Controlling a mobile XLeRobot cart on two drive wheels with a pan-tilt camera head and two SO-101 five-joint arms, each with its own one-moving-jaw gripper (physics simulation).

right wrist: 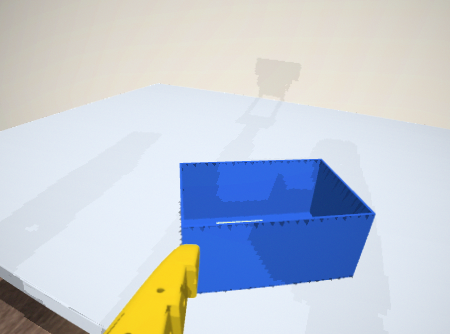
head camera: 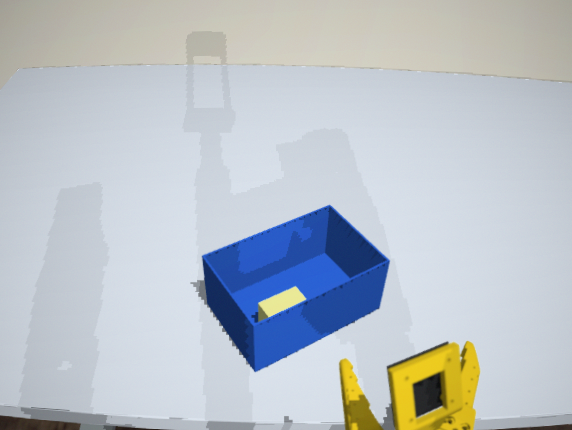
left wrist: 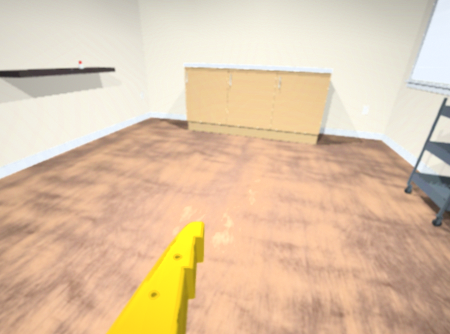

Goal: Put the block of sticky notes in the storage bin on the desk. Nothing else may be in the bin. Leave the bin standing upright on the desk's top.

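Places are measured from the left arm's base along level axes (x ahead, y left, z up), in metres.
Pixels of known places: left hand at its tool point: (left wrist: pixel 204 236); right hand at its tool point: (right wrist: pixel 198 264) (head camera: pixel 348 364).
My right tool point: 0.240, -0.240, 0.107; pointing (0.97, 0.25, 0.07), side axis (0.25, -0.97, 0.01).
Observation:
For each thing: its middle in the pictures, then the offset to it from my right tool point, as dx, dy, dz. "pt": a spot on its surface instead. Level surfaces: height alone.
- blue storage bin at the middle of its body: (right wrist: pixel 262 218) (head camera: pixel 294 283) +0.189, +0.001, -0.125
- pale desk at its surface level: dz -0.162
- block at a spot on its surface: (right wrist: pixel 239 221) pt +0.175, +0.022, -0.124
- floor at its surface level: dz -0.882
The blue storage bin (head camera: pixel 345 305) (right wrist: pixel 300 250) stands upright on the pale desk (head camera: pixel 460 175) (right wrist: pixel 120 210). The yellow block of sticky notes (head camera: pixel 281 301) lies inside the bin, near its lower left corner in the head view; the near wall hides part of it. A thin pale sliver of the block (right wrist: pixel 239 221) shows over the near wall in the right wrist view. My right gripper (head camera: pixel 406 353) is open and empty, on the near side of the bin and apart from it. My left gripper (left wrist: pixel 192 235) is open and empty, facing the room; one notched jaw shows.
Arm shadows lie across the desk. A wall stands behind it. The desk's near edge shows low in the head view. In the left wrist view, a wooden cabinet (left wrist: pixel 255 100) stands across the floor (left wrist: pixel 300 200), a dark wall shelf (left wrist: pixel 60 72) is at left, and part of a grey cart (left wrist: pixel 429 135) at right.

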